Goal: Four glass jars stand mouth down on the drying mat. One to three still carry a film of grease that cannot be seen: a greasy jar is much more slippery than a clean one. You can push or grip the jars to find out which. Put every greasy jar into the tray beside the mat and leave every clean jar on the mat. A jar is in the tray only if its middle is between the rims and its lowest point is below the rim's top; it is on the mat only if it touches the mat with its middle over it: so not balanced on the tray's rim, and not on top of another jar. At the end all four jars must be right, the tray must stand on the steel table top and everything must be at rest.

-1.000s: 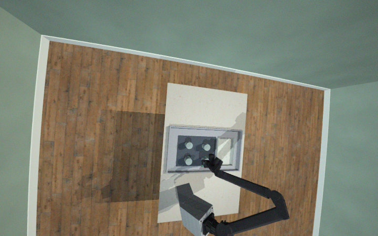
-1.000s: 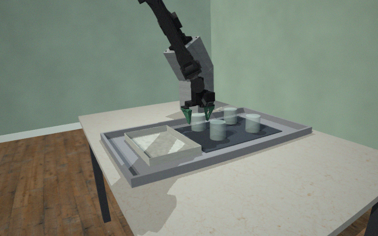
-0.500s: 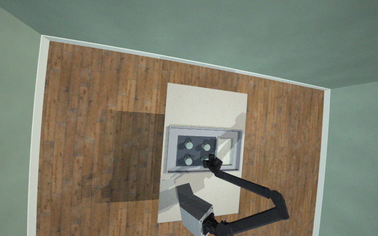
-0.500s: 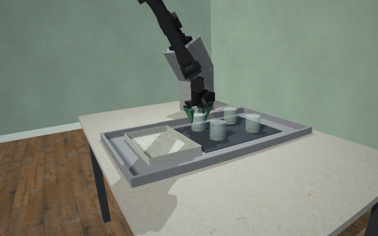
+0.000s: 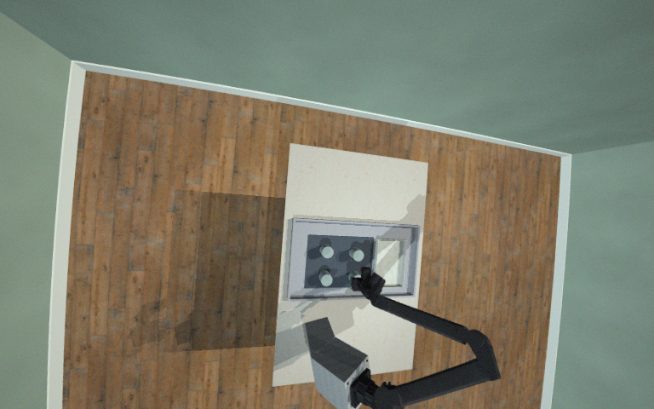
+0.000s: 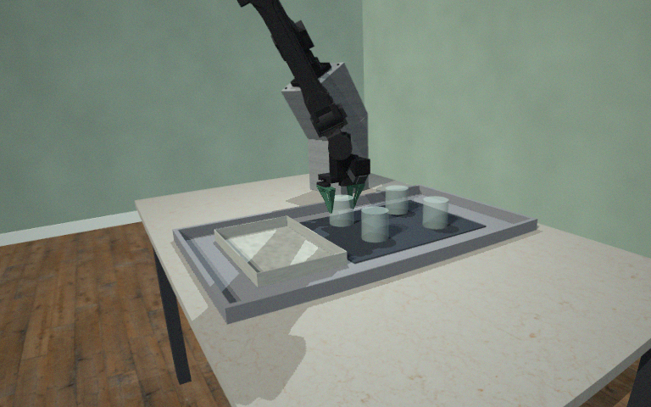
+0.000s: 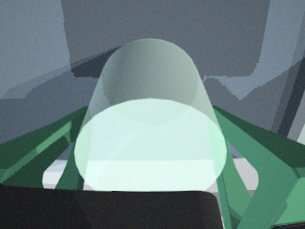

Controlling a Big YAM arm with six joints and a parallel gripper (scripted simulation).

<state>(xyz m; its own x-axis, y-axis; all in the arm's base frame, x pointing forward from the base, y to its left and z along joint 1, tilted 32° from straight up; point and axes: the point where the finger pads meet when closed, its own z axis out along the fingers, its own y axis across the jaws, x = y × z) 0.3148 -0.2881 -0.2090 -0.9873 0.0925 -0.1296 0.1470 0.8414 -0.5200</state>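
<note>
Right now the pale tray is 24 cm to the right of my hand, 5 cm ahead of it and 4 cm below it. Round my hand: dark drying mat 10 cm ahead, 8 cm to the left, 4 cm below.
</note>
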